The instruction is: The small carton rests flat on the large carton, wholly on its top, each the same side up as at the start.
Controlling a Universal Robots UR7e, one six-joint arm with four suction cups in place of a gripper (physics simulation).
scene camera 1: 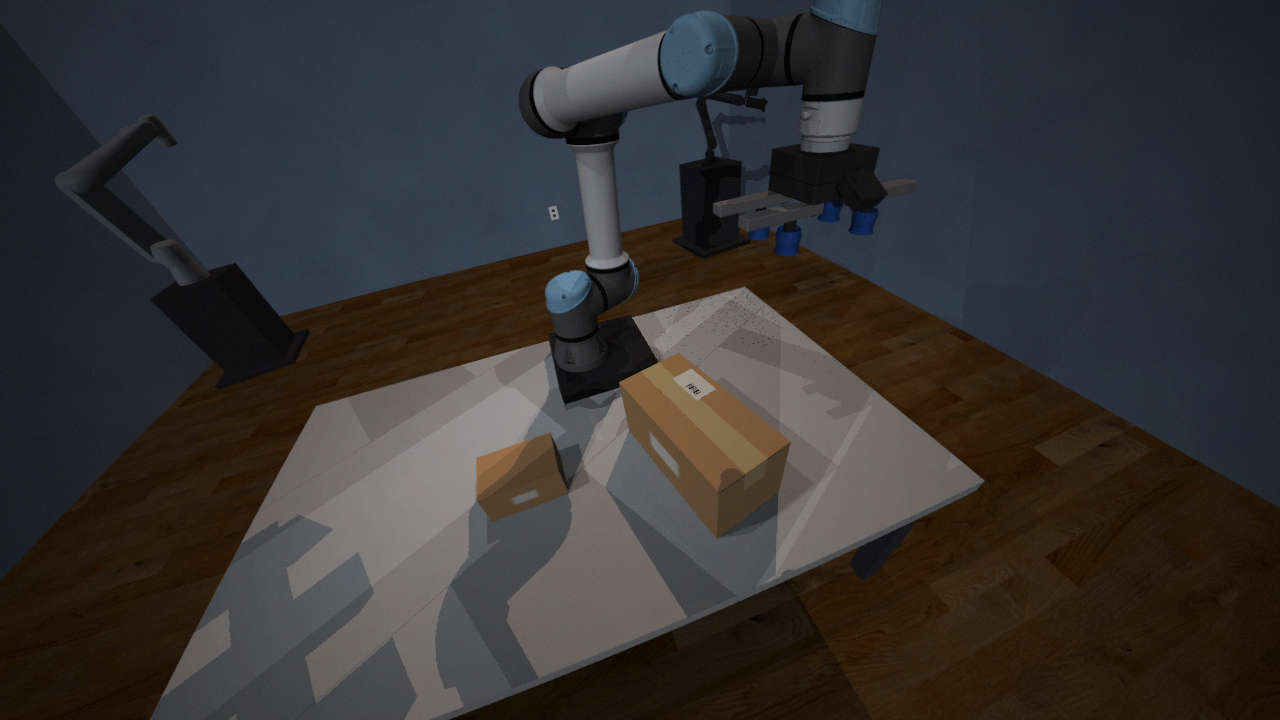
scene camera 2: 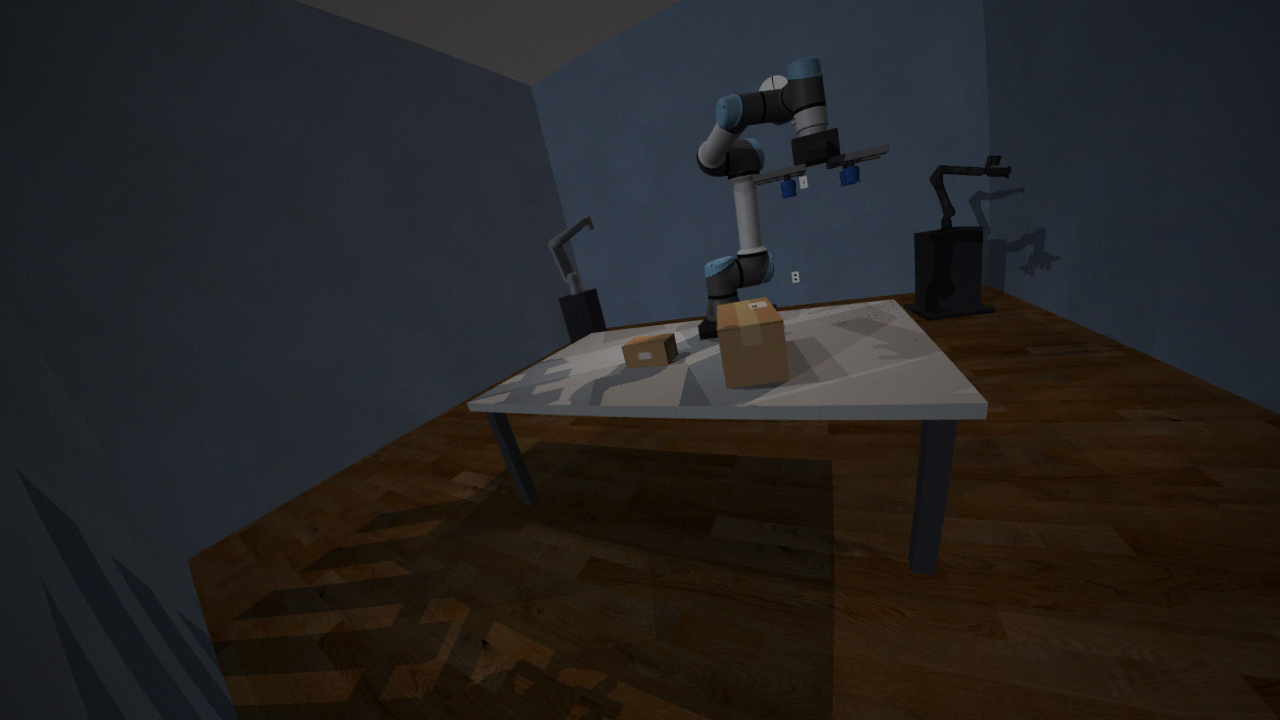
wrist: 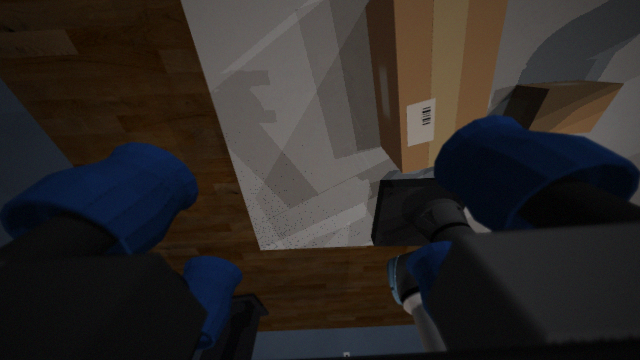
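Pixels of known places: hand, its tool point: (scene camera 1: 809, 233) (scene camera 2: 819, 189) (wrist: 319, 228); arm's base, origin of its link: (scene camera 1: 582, 354) (wrist: 436, 216).
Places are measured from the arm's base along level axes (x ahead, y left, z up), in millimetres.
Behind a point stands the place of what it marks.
The small brown carton (scene camera 1: 521, 476) @[x 334, y -242, z 28 mm] (scene camera 2: 649, 351) @[x 355, y -231, z 2 mm] (wrist: 575, 102) @[x 321, y -245, z 28 mm] lies on the white table, a short way to the left of the large carton in both scene views. The large brown carton (scene camera 1: 698, 416) @[x 449, y 91, z 104 mm] (scene camera 2: 754, 353) @[x 585, y 111, z 31 mm] (wrist: 450, 55) @[x 473, y 95, z 104 mm] stands on the table, with a tape strip and a barcode label on its top. Nothing rests on that top. My gripper (scene camera 1: 810, 226) @[x 432, y 320, z 379 mm] (scene camera 2: 819, 180) @[x 432, y 320, z 379 mm] (wrist: 320, 230) @[x 432, y 320, z 379 mm], with four blue suction cups, is open and holds nothing. It hangs high above the table's far right part, cups down, apart from both cartons. A cup partly overlaps the small carton in the wrist view.
The white table (scene camera 1: 402, 465) @[x 78, y -512, z -52 mm] (scene camera 2: 877, 389) @[x 670, y 360, z -52 mm] (wrist: 285, 115) @[x 405, y 405, z -52 mm] carries my arm's black base plate (scene camera 1: 631, 340) @[x 14, y 150, z -6 mm] (wrist: 395, 210) @[x 51, y 133, z -7 mm], close behind the large carton. A grey arm on a dark pedestal (scene camera 1: 223, 322) (scene camera 2: 581, 313) stands at the left, and another dark pedestal (scene camera 1: 689, 201) (scene camera 2: 947, 271) stands behind right.
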